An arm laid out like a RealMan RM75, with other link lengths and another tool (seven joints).
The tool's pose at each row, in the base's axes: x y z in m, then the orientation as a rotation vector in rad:
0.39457 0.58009 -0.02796 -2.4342 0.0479 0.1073
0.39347 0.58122 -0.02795 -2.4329 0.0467 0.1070
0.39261 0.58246 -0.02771 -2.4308 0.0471 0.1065
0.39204 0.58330 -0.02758 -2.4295 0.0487 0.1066
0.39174 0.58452 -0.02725 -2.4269 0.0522 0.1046
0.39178 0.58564 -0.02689 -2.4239 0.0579 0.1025
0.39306 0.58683 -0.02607 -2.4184 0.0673 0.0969
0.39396 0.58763 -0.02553 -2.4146 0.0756 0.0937
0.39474 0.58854 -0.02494 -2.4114 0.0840 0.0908
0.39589 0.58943 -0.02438 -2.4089 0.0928 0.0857
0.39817 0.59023 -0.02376 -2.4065 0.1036 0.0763
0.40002 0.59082 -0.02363 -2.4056 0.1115 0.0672
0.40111 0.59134 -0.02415 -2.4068 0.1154 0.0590
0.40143 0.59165 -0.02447 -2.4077 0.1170 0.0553
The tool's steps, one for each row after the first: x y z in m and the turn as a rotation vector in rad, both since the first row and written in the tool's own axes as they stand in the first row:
-0.00110 -0.00080 0.00080 0.0013 -0.0002 -0.0010
-0.00199 -0.00184 0.00147 0.0034 0.0002 -0.0009
-0.00257 -0.00253 0.00196 0.0047 0.0005 0.0003
-0.00291 -0.00365 0.00252 0.0075 0.0028 0.0023
-0.00291 -0.00474 0.00297 0.0107 0.0057 0.0058
-0.00172 -0.00626 0.00303 0.0165 0.0120 0.0110
-0.00087 -0.00727 0.00309 0.0205 0.0164 0.0161
-0.00015 -0.00839 0.00318 0.0239 0.0206 0.0214
0.00093 -0.00950 0.00326 0.0267 0.0265 0.0264
0.00314 -0.01066 0.00316 0.0295 0.0361 0.0317
0.00497 -0.01131 0.00332 0.0307 0.0448 0.0350
0.00610 -0.01144 0.00398 0.0298 0.0519 0.0357
0.00645 -0.01149 0.00440 0.0290 0.0550 0.0358

